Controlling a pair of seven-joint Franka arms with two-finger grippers.
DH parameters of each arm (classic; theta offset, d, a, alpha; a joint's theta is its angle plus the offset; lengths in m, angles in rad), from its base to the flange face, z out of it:
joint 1: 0 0.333 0 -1.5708
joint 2: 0 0 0 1.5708
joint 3: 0 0.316 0.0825 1.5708
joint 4: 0 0 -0.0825 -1.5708
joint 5: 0 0.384 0 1.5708
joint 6: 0 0 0.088 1.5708
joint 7: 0 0.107 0 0
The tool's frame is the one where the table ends.
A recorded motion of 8 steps. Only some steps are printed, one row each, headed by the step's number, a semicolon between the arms.
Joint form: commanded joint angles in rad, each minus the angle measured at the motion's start. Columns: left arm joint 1, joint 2, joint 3, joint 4, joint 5, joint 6, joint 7; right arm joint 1, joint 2, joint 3, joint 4, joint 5, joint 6, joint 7.
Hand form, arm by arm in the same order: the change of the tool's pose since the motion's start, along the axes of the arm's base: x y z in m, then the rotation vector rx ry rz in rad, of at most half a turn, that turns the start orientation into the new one. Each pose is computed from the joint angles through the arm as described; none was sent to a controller.
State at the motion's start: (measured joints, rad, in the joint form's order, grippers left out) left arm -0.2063 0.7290 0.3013 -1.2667 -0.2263 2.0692 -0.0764; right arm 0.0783 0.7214 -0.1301 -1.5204 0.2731 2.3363 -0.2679
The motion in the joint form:
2: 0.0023 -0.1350 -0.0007 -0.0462 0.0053 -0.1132 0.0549; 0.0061 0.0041 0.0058 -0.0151 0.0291 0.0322 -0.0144
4: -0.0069 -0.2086 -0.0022 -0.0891 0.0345 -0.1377 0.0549; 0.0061 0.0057 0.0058 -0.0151 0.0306 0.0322 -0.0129
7: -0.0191 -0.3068 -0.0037 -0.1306 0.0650 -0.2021 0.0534; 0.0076 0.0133 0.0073 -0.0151 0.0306 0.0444 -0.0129
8: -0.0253 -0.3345 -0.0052 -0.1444 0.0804 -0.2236 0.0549; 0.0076 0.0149 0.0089 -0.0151 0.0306 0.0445 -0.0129
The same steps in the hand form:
2: -0.0245 0.0052 0.0646 -0.0322 0.0254 -0.0494; -0.0013 0.0067 -0.0068 0.0184 -0.0154 0.0007
4: -0.0395 0.0037 0.0932 -0.0249 0.0233 -0.0626; -0.0014 0.0067 -0.0079 0.0196 -0.0137 -0.0017
7: -0.0633 0.0008 0.1339 -0.0258 0.0354 -0.0791; -0.0010 0.0082 -0.0123 0.0176 -0.0179 -0.0009
8: -0.0711 -0.0016 0.1435 -0.0201 0.0451 -0.0905; -0.0012 0.0091 -0.0135 0.0185 -0.0163 0.0002

